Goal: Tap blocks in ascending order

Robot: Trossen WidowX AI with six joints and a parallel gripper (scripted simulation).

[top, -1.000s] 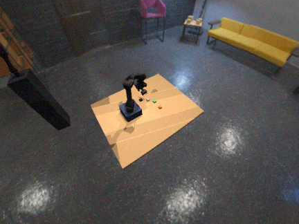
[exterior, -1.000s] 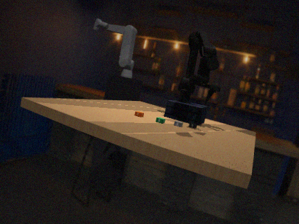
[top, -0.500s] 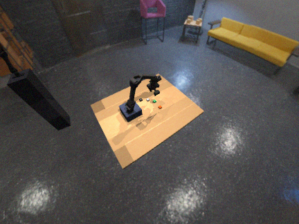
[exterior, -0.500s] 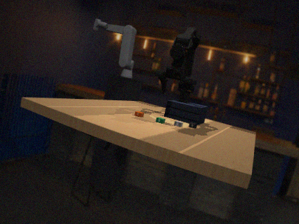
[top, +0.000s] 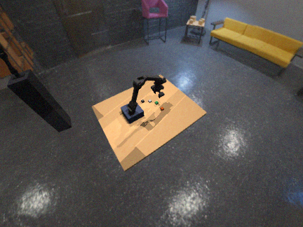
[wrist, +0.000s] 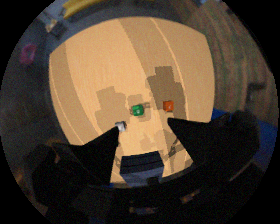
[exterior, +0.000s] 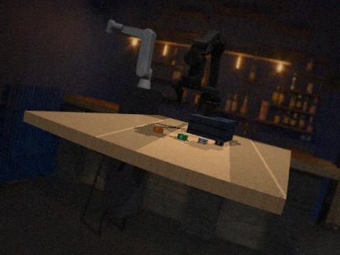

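My gripper tip is now 120 mm above the green block and 10 mm past it. Round my gripper tip: grey block (120 mm below, 70 mm to the left, 60 mm behind); orange block (120 mm below, 110 mm to the right, 10 mm ahead); dark block (150 mm behind, 120 mm below, 110 mm to the left).
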